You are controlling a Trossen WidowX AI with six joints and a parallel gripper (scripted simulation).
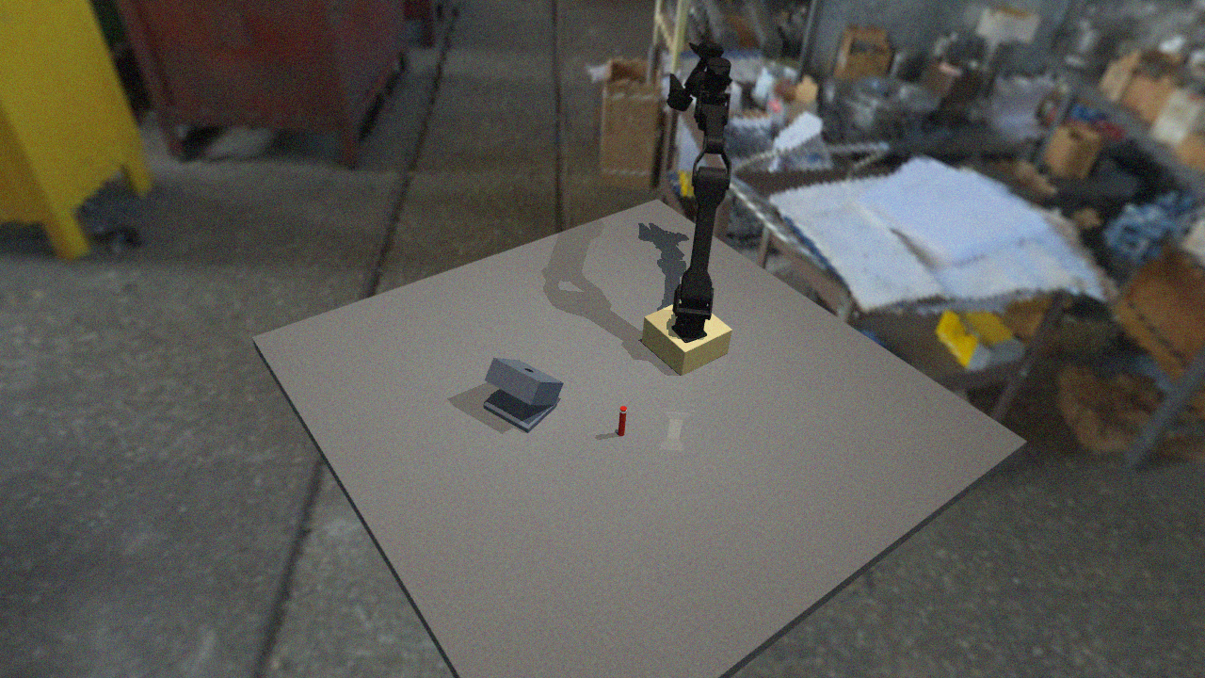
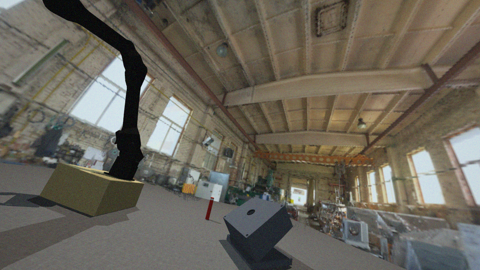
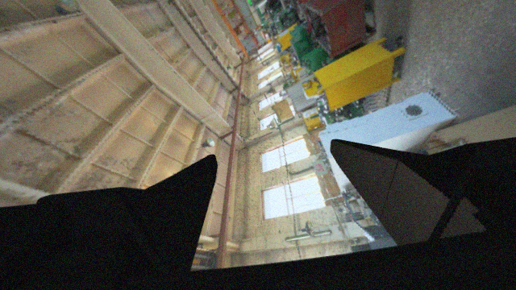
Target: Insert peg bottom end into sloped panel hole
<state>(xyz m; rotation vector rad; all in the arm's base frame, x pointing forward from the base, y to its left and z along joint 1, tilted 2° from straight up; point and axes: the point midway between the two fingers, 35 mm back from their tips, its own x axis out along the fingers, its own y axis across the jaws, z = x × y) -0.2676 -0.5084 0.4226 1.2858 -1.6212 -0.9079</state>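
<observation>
My gripper tip is now 68 cm to the right of the round red peg, 55 cm short of it and 47 cm above it. The rest, counted from my gripper tip: grey foot plate 71 cm ahead, 52 cm below, 50 cm to the left; grey sloped panel 70 cm ahead, 50 cm to the left, 46 cm below.
</observation>
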